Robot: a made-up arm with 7 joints.
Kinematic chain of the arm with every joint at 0, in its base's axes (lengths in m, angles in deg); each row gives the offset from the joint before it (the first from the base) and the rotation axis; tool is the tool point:
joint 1: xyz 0 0.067 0 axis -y
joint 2: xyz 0 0.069 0 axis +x
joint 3: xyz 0 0 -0.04 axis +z
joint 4: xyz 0 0 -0.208 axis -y
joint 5: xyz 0 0 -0.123 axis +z
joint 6: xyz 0 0 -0.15 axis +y
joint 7: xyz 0 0 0 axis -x
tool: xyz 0 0 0
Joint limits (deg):
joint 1: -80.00..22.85
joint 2: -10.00..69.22
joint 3: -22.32..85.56
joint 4: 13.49..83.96
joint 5: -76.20..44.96
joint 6: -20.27..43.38
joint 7: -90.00..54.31
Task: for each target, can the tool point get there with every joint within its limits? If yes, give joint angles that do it. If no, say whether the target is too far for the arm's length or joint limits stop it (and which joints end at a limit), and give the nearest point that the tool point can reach.
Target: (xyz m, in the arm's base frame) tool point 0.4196 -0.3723 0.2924
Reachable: no: too far | nearest point 0.3303 -0.0136 -0.1371 | short by 0.567 m
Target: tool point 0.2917 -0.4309 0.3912
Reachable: no: too far | nearest point 0.3303 -0.0136 -0.1371 | short by 0.674 m
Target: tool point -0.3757 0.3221 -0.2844
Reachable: yes | joints -64.81 13.09 38.27 27.04 -31.50 28.61 -0.98
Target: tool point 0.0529 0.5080 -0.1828
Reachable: yes | joints -68.64 58.34 43.61 73.45 -64.69 27.08 -12.34
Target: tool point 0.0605 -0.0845 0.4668
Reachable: no: joint limits stop it (at a limit: joint 1, joint 2, joint 4) | nearest point 0.1151 0.4705 0.1586 | short by 0.637 m
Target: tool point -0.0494 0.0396 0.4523
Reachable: no: joint limits stop it (at a limit: joint 1, joint 2, joint 4) | nearest point 0.0274 0.4857 0.1651 | short by 0.536 m
